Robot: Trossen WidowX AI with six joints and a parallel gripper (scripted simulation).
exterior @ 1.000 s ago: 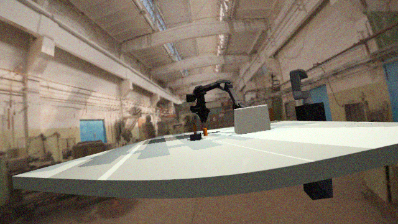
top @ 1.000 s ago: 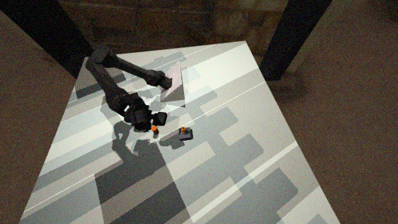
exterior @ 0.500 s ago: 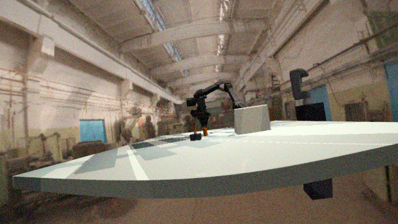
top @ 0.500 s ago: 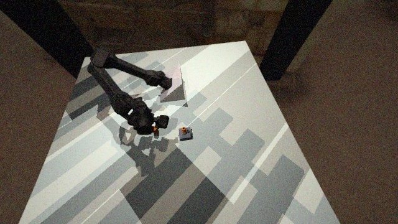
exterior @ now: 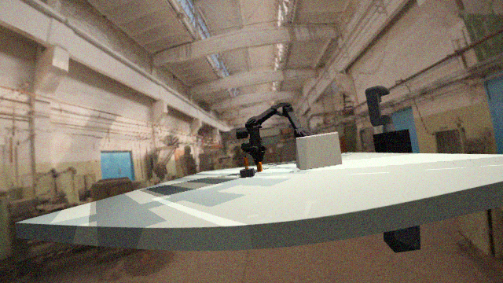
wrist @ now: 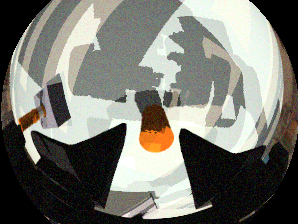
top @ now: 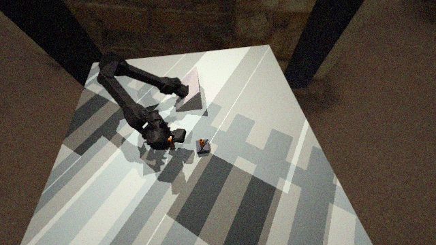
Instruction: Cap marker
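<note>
My gripper tip is 10 mm above the orange cap. From my gripper tip the other things lie so: holder block (160 mm to the left, 20 mm below, 20 mm ahead).
</note>
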